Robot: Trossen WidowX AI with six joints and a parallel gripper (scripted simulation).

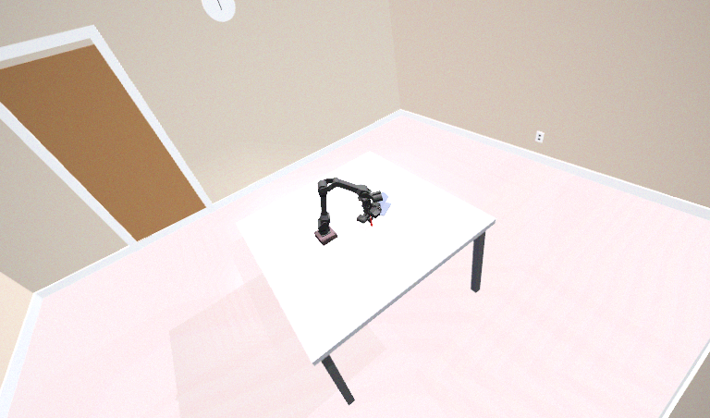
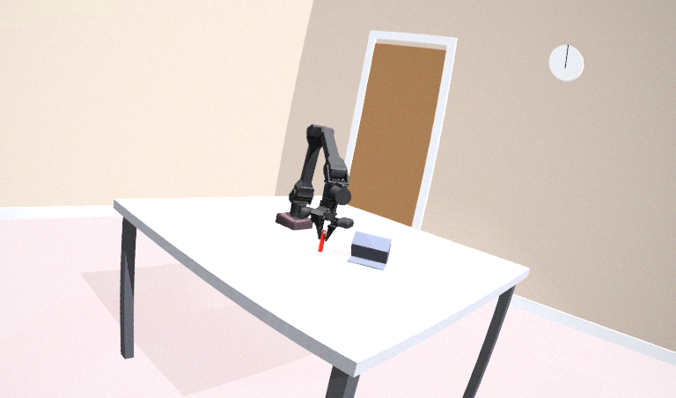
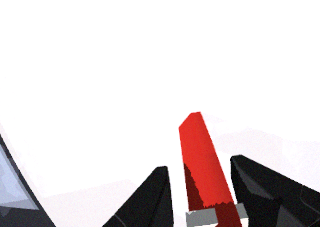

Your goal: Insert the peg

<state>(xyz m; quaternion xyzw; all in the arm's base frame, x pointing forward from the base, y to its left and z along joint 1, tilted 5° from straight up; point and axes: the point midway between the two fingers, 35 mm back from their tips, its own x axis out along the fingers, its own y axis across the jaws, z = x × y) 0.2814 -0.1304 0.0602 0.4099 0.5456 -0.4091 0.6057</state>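
Right now my gripper tip is 140 mm short of the sloped panel and 110 mm to the right of it. From my gripper tip the other things lie so: red peg (20 mm above).
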